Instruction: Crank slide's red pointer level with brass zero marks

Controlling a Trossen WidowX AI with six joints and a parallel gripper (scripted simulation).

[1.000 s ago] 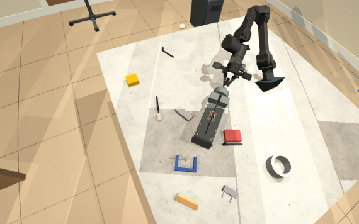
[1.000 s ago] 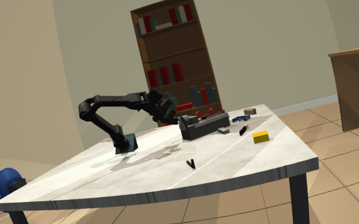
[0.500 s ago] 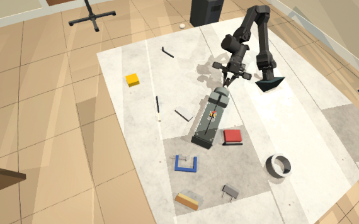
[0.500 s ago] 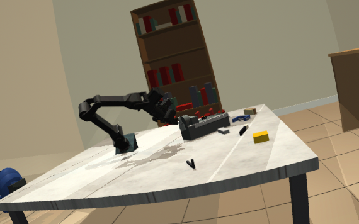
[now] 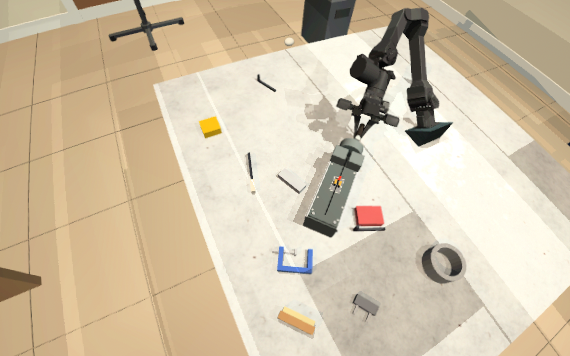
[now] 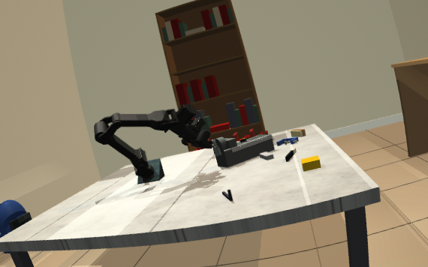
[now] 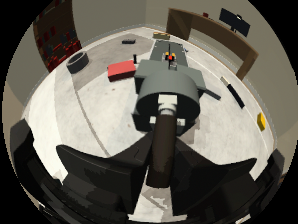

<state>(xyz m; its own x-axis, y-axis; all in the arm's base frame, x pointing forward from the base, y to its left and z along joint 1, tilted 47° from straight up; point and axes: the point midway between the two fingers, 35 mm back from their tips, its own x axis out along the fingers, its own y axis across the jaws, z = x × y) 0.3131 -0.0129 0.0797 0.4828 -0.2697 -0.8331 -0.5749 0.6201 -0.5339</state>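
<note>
My gripper tip is now 10 mm past the crank handle, 10 mm to the left of it and 20 mm below it. Also, from my gripper tip: grey block (220 mm ahead, 20 mm to the right, 90 mm below); then red pointer (130 mm ahead, 80 mm to the left, 10 mm below); then red block (90 mm ahead, 200 mm to the left, 80 mm below).
</note>
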